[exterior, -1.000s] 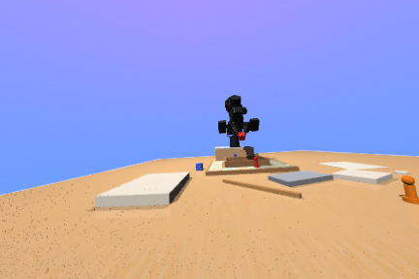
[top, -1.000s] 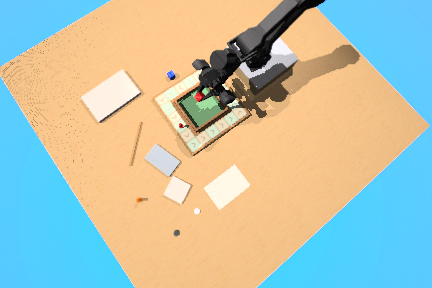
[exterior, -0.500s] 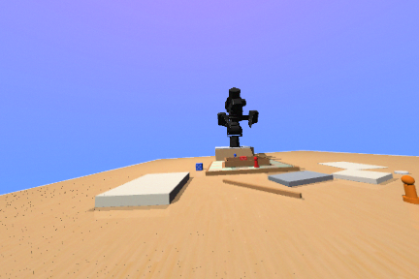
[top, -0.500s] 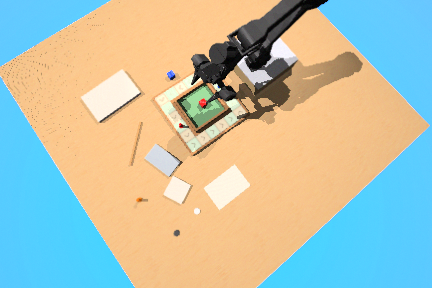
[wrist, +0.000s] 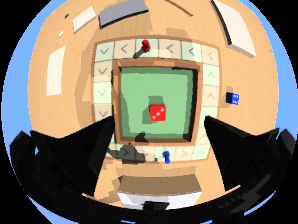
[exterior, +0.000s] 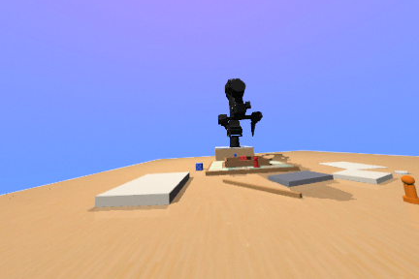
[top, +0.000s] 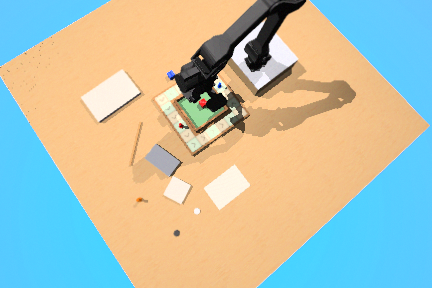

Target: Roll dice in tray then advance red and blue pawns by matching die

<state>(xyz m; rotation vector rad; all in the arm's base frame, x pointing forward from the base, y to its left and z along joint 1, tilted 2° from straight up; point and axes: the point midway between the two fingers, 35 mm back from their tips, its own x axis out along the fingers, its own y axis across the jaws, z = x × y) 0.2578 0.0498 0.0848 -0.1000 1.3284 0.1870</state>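
The red pawn lies 10 cm ahead of my gripper tip, 4 cm to the left of it and 9 cm below it. From my gripper tip the other things lie so: green tray (11 cm below); grey slab (22 cm ahead, 13 cm to the left, 11 cm below); blue pawn (11 cm behind, 4 cm to the right, 9 cm below).
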